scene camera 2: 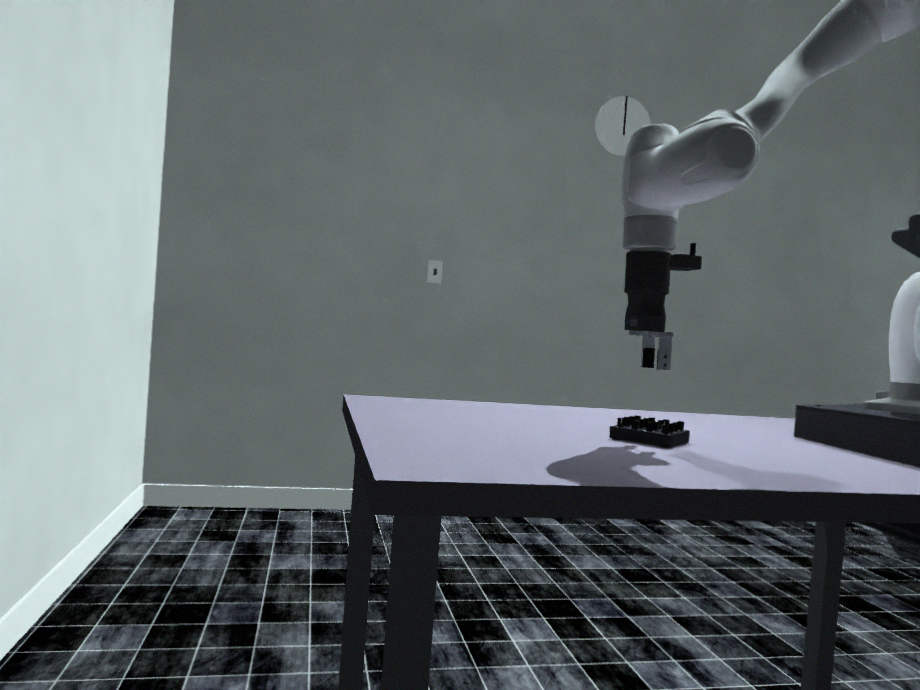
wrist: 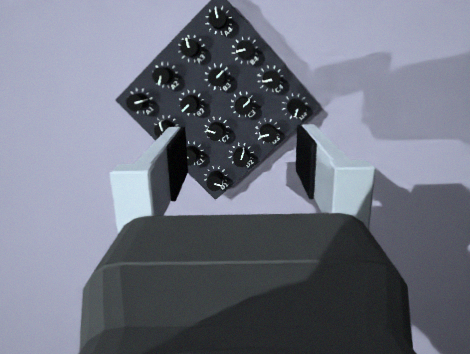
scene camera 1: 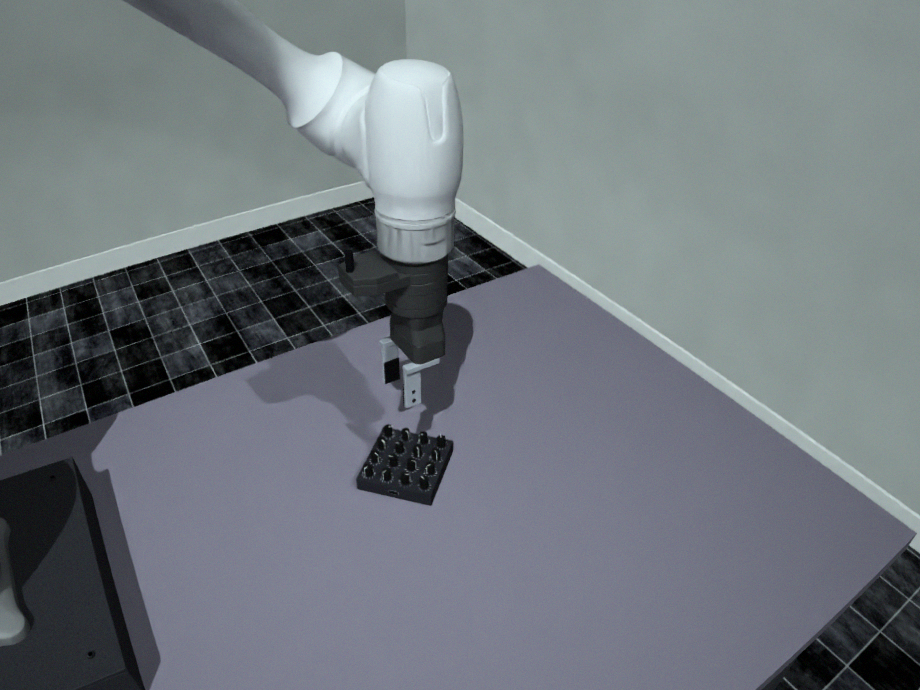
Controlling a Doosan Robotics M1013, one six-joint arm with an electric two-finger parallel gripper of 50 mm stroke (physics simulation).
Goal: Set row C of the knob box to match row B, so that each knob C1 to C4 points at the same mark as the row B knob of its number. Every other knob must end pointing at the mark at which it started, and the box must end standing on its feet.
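Frame: origin at the arm's base, x ahead, y left, z up, level; millimetres.
Seen in the pictures: gripper, fingertip midpoint: (scene camera 2: 655, 368) (wrist: 241, 149) (scene camera 1: 401, 391).
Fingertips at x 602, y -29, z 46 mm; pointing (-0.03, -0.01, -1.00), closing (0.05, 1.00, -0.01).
Note:
Offsets run from my fingertips to a thing's top centre. Level surfaces: height alone.
The black knob box @(dy -17, dx -11, dz -92 mm) (scene camera 1: 410, 496) (scene camera 2: 648, 438) (wrist: 170, 54) stands upright on the table. In the wrist view it lies diagonally. Pointers there: knob B2 @(dy -36, dx -13, dz -93 mm) (wrist: 190, 105) lower left, knob B3 @(dy -13, dx -32, dz -92 mm) (wrist: 217, 76) upper right, knob B4 @(dy +5, dx -47, dz -93 mm) (wrist: 246, 50) left, knob C2 @(dy -19, dx +8, dz -93 mm) (wrist: 216, 131) left, knob C3 @(dy +4, dx -11, dz -92 mm) (wrist: 244, 106) upper right, knob C4 @(dy +19, dx -26, dz -92 mm) (wrist: 270, 80) left. Knob B1 @(dy -57, dx +4, dz -93 mm) (wrist: 165, 126) points roughly up, partly behind the left finger. Knob C1 @(dy -40, dx +25, dz -93 mm) (wrist: 192, 156) is partly covered, its pointer unclear. My gripper (scene camera 1: 401, 393) (scene camera 2: 656, 366) (wrist: 241, 149) is open and empty, above the box, touching nothing.
The purple-grey table @(dz -131 mm) (scene camera 1: 594, 519) (scene camera 2: 460, 438) carries the box. The dark robot base plate (scene camera 1: 59, 571) (scene camera 2: 847, 433) stands at one side of the table. Walls rise beyond the table edges. Arm shadows fall beside the box.

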